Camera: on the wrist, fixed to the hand. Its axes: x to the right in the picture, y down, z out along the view.
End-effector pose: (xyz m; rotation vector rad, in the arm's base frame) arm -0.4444 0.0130 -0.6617 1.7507 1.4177 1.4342
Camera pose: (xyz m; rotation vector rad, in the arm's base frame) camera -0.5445 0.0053 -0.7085 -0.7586 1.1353 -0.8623
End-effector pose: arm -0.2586 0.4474 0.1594 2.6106 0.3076 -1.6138
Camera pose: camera -0.2151 0.5326 0.2152 0.6320 -2.0676 0.7130
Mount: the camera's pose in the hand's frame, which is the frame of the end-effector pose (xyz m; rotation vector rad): -0.0190 -0.0779 -0.0764 -0.1737 -0.9612 -2.9739
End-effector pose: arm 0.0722 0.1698 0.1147 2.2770 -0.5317 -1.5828
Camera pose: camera 0.1474 0.2509 0.1204 -0.0058 -1.7547 0.9717
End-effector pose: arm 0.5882 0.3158 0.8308 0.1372 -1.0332 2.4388
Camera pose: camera 0.6487 0.4082 0.8221 1.3620 -0.1722 -0.5745
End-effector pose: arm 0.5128 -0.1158 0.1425 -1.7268 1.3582 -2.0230
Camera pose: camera 0.4867 -0.0190 0.1895 1.5389 1.2665 -0.2972
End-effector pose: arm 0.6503 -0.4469 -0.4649 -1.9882 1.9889 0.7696
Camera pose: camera 0.7430 -0.4651 -0.4071 -1.4373 -1.7268 0.3510
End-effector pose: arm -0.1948 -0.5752 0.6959 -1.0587 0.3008 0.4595
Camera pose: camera -0.1738 -0.6789 0.7286 -0.3222 -2.0370 -1.7200
